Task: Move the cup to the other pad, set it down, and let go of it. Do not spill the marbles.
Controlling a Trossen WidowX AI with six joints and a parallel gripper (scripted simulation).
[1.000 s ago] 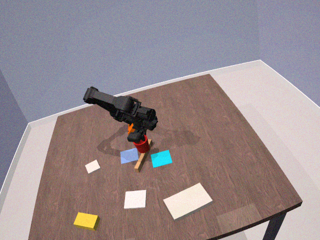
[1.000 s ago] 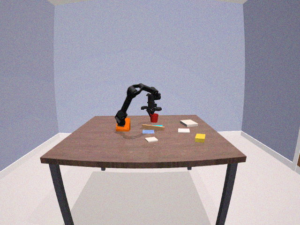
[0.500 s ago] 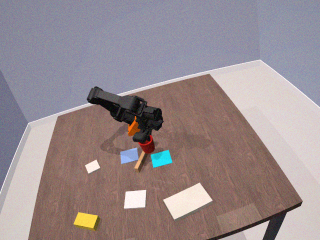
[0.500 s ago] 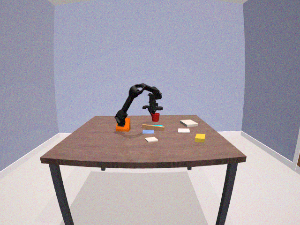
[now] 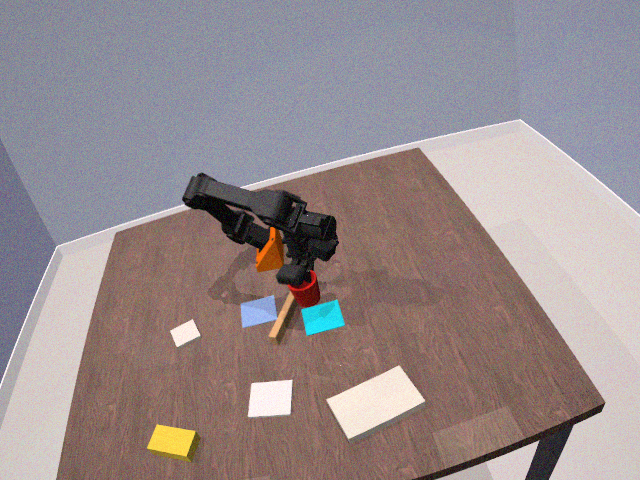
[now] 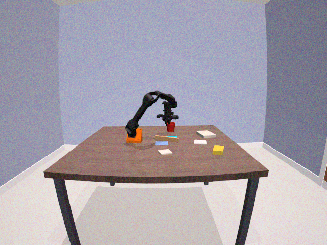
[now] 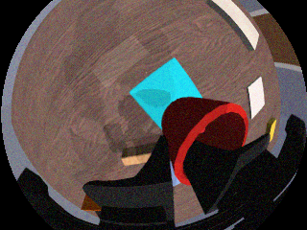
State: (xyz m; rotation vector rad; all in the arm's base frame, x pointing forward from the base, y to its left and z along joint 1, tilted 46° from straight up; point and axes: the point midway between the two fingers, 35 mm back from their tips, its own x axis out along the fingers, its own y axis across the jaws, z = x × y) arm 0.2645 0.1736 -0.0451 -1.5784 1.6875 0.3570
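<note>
Now: the cyan pad 30 mm ahead of my gripper tip, 10 mm to the left of it and 110 mm below it. Also, from my gripper tip: wooden bar 80 mm to the right, 100 mm below; red cup 30 mm ahead, 10 mm to the right; blue pad 20 mm behind, 170 mm to the right, 110 mm below.
</note>
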